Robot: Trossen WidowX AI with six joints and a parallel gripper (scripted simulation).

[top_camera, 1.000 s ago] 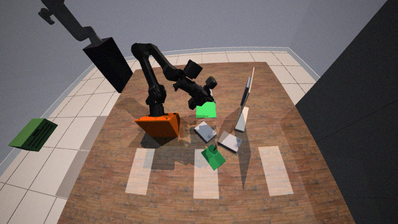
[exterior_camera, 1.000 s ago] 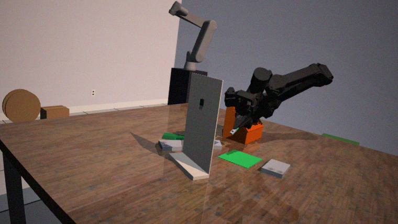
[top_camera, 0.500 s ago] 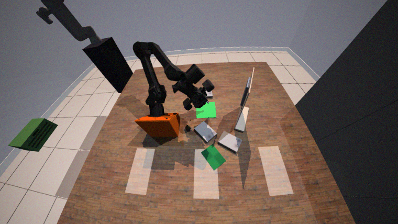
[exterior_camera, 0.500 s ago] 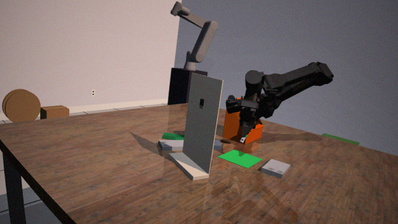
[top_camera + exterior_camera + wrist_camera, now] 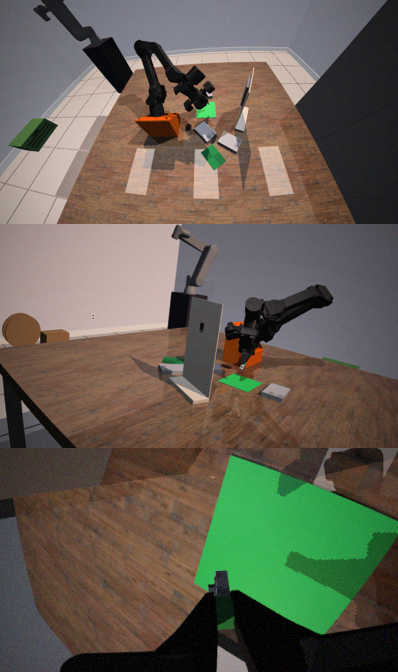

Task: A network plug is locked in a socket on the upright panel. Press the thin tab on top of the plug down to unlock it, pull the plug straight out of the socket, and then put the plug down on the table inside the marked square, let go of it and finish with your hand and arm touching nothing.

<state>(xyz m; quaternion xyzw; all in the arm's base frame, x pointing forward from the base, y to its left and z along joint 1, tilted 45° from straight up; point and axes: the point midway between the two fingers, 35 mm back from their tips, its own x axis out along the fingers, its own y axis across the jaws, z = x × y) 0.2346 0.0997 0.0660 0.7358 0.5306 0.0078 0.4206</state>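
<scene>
The green marked square is 10 mm behind my gripper tip and 70 mm below it. The rest, counted from my gripper tip: dark green tile 50 mm ahead, 280 mm to the right, 70 mm below; grey network plug right at my gripper tip; grey upright panel 190 mm ahead, 50 mm to the right, 60 mm above.
</scene>
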